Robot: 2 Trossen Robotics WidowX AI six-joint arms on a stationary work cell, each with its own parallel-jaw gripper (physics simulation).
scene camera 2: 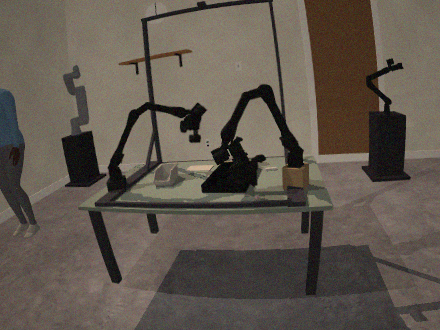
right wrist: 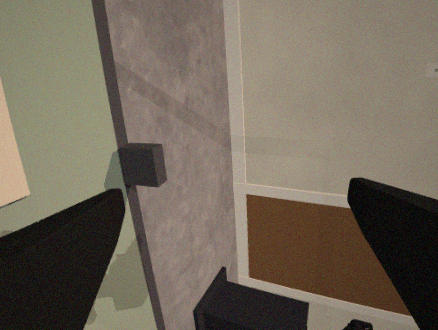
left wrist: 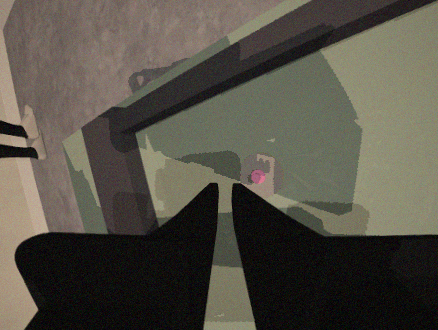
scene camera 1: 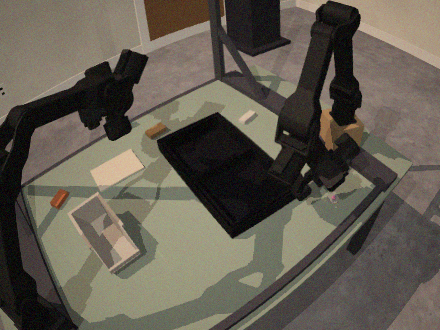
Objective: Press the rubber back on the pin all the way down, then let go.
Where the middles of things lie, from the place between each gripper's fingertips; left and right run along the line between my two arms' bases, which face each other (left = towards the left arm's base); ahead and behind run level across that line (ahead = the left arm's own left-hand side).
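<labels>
Counted from my left hand: black tray (scene camera 1: 227, 172) 4 cm below, 27 cm behind, 15 cm to the right; open box (scene camera 1: 101, 229) 2 cm below, 26 cm behind, 52 cm to the right.
Counted from my right hand: open box 20 cm below, 22 cm ahead, 16 cm to the right; black tray 21 cm below, 22 cm ahead, 21 cm to the left.
</labels>
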